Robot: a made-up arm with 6 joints. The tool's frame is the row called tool. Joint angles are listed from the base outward. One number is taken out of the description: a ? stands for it. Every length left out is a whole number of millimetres.
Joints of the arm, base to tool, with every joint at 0 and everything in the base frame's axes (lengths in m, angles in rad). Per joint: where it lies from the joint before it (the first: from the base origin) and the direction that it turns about. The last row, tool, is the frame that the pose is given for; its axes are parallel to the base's.
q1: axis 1 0 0 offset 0.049 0 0.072
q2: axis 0 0 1 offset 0 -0.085 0.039
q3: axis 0 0 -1 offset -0.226 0.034 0
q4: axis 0 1 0 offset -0.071 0.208 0
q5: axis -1 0 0 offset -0.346 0 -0.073
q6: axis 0 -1 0 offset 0 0.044 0.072
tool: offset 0.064 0 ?
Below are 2 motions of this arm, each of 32 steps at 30 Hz.
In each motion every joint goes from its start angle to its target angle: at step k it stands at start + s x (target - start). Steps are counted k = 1, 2, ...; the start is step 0. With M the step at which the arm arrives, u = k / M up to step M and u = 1 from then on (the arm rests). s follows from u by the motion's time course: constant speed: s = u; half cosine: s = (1 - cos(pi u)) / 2; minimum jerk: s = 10 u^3 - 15 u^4 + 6 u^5.
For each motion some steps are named. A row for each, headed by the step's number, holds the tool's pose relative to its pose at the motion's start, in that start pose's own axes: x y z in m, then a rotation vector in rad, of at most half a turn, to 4 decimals.
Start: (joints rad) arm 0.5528 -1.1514 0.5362 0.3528 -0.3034 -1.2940
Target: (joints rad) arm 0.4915 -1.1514 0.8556 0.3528 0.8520 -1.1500
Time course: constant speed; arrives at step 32
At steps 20, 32:
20: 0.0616 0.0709 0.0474 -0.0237 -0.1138 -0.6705
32: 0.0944 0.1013 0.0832 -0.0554 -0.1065 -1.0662

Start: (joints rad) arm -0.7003 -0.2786 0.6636 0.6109 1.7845 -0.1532
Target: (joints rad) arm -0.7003 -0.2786 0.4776 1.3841 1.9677 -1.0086
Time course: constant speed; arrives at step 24
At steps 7, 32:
7: -0.0235 -0.0473 -0.0555 -0.1433 0.1551 0.1769
32: -0.0198 -0.1928 -0.1666 -0.6707 0.4799 0.4098

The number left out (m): 0.032
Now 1 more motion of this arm.
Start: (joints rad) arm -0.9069 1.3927 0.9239 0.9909 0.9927 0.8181
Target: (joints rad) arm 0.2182 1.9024 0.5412 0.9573 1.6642 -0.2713
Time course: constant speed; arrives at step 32
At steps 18, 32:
18: -0.1574 0.0809 -0.4370 -0.4927 -0.1949 0.1043
32: 0.0517 0.1351 -0.7949 -0.9028 -0.2795 -0.4181

